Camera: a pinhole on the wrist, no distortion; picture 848 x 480 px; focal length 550.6 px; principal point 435.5 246.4 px. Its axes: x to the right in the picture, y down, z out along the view. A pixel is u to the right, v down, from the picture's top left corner.
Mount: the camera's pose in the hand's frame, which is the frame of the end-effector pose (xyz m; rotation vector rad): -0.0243 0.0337 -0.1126 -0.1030 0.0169 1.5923
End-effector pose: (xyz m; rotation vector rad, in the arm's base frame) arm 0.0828 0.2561 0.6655 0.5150 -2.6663 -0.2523
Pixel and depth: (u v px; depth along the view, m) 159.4 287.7 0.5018
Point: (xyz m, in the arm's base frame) 0.0388 0.1634 0.2267
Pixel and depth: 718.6 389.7 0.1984
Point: 0.0792 0.4345 0.6038
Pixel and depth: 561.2 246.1 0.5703
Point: -0.1233 0.5112 0.2957
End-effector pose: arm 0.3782 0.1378 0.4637 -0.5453 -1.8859 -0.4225
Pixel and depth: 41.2 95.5 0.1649
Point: 0.2862 0.1148 0.4516
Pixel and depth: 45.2 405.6 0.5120
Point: -0.0435 0.0805 0.1232
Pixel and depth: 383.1 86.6 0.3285
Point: 0.2068 0.2887 0.4344
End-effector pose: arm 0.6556 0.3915 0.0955 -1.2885 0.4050 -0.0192
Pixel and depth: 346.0 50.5 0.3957
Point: 0.8330 0.6422 0.1300
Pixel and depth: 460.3 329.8 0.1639
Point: 0.6051 0.4657 0.0733
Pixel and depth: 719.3 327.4 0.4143
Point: 0.5780 0.7579 -0.0697
